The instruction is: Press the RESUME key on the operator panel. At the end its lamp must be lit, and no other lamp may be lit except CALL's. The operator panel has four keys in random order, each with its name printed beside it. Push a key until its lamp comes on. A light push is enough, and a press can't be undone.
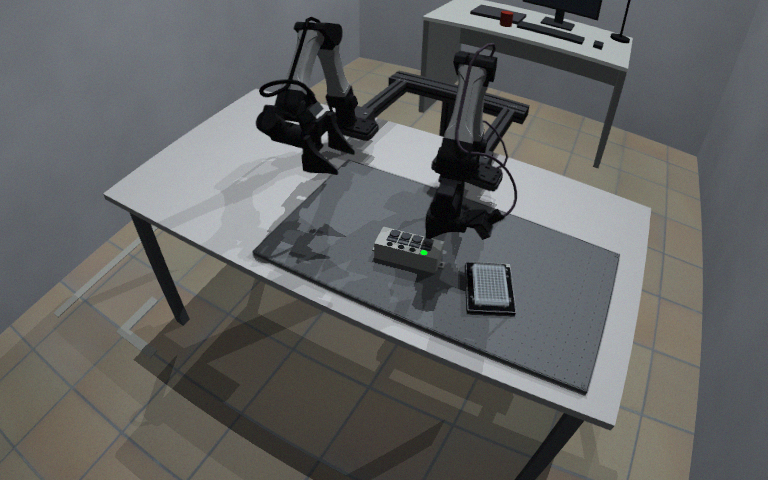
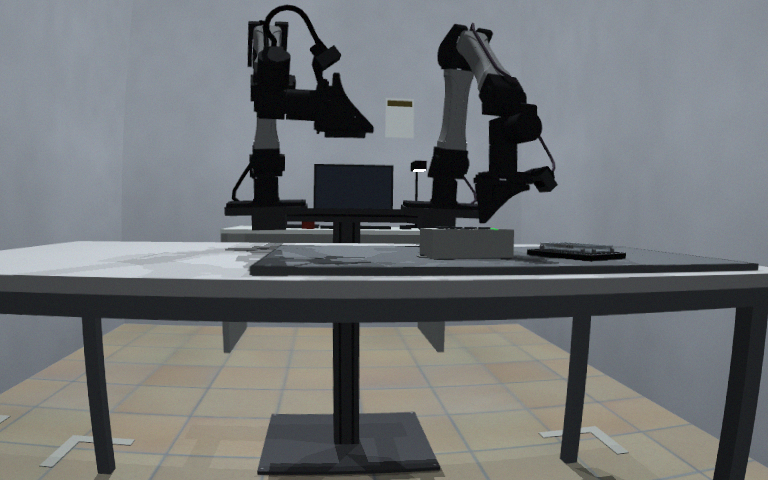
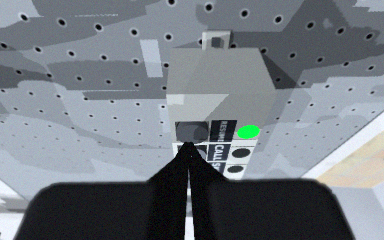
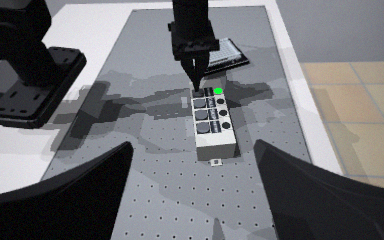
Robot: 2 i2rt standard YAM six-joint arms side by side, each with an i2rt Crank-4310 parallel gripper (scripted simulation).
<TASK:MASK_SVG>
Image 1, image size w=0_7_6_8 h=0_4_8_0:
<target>my left gripper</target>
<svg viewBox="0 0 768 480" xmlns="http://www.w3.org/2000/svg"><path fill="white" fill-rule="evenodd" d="M463 197L460 200L455 217L449 221L441 221L431 214L430 204L425 221L427 239L448 232L466 232L467 227L460 225L461 223L463 224L462 218L465 218L463 216L464 213L467 214L465 210L469 210L469 206L466 206L467 204L462 205Z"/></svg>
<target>well plate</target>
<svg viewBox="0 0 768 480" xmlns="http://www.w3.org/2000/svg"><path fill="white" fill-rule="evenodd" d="M474 264L472 267L475 305L481 303L482 306L506 305L506 307L509 307L505 266Z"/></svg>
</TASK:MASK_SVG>
